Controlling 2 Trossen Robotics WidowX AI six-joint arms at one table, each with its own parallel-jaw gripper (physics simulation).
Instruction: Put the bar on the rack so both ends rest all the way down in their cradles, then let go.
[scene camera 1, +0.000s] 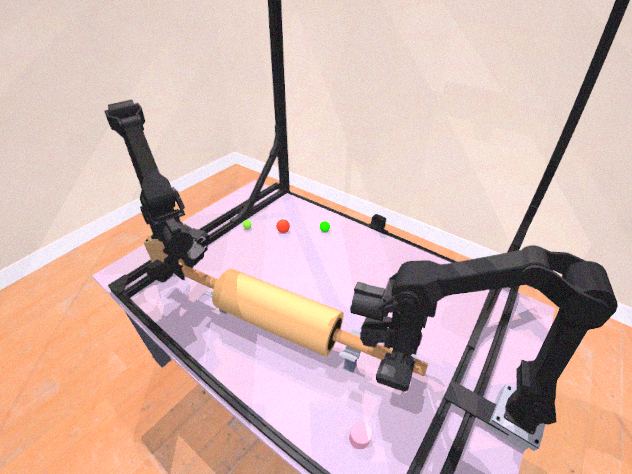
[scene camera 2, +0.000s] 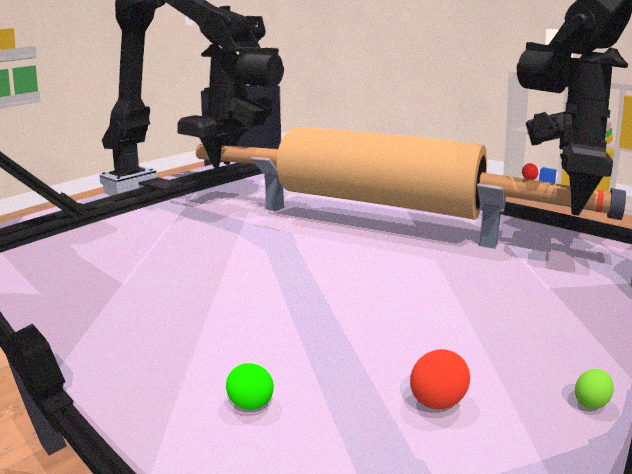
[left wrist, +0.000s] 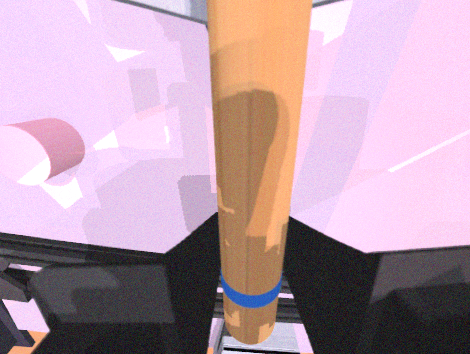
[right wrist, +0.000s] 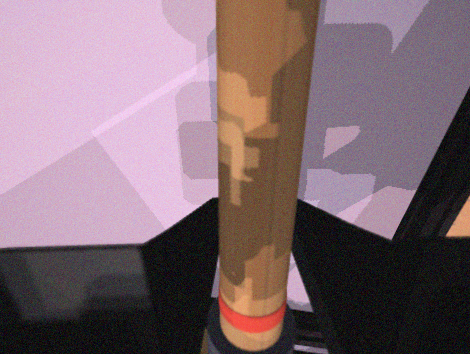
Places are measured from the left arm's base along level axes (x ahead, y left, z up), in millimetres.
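Where they show: left gripper, between the fingertips: (scene camera 1: 400, 366) (scene camera 2: 221, 166) (left wrist: 247, 218); right gripper, between the fingertips: (scene camera 1: 187, 276) (scene camera 2: 574, 211) (right wrist: 251, 205); left arm's base, origin of its link: (scene camera 1: 522, 413) (scene camera 2: 127, 172).
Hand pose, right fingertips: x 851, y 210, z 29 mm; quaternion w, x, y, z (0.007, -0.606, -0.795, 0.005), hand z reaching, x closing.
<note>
Things, the pixels of their top centre, and the offset from my right fingertips.
- blue-band end's post, centre of its top: (scene camera 2: 273, 174) (scene camera 1: 352, 352) dy -103, dx -485, dz -9 mm
- red-band end's post, centre of its top: (scene camera 2: 492, 204) dy -24, dx -120, dz -9 mm
- green ball, centre of its top: (scene camera 2: 247, 367) (scene camera 1: 324, 222) dy -476, dx -117, dz -34 mm
- red ball, centre of its top: (scene camera 2: 444, 354) (scene camera 1: 282, 220) dy -380, dx -6, dz -23 mm
- lime ball, centre of its top: (scene camera 2: 599, 372) (scene camera 1: 246, 220) dy -311, dx +107, dz -38 mm
- pink cylinder, centre of its top: (left wrist: 18, 157) (scene camera 1: 361, 432) dy +21, dx -596, dz -35 mm
The bar (scene camera 1: 278, 311) (scene camera 2: 380, 170) (left wrist: 255, 125) (right wrist: 262, 115) is a wooden rod with a thick tan roll around its middle. It lies over the rack's two grey cradle posts: the blue-band end's post (scene camera 1: 350, 362) (scene camera 2: 274, 191) and the red-band end's post (scene camera 2: 491, 224). The rod is close above or at both cradle tops; whether it touches or is seated I cannot tell. My left gripper (scene camera 1: 392, 356) (scene camera 2: 216, 153) (left wrist: 247, 218) is shut on the rod by the blue band. My right gripper (scene camera 1: 174, 262) (scene camera 2: 580, 196) (right wrist: 251, 205) is shut on it by the red band.
A green ball (scene camera 1: 324, 226) (scene camera 2: 249, 386), a red ball (scene camera 1: 282, 226) (scene camera 2: 440, 379) and a lime ball (scene camera 1: 247, 224) (scene camera 2: 594, 388) lie on the table away from the rack. A pink cylinder (scene camera 1: 360, 434) (left wrist: 65, 147) stands near the blue-band end. Black frame rails border the table.
</note>
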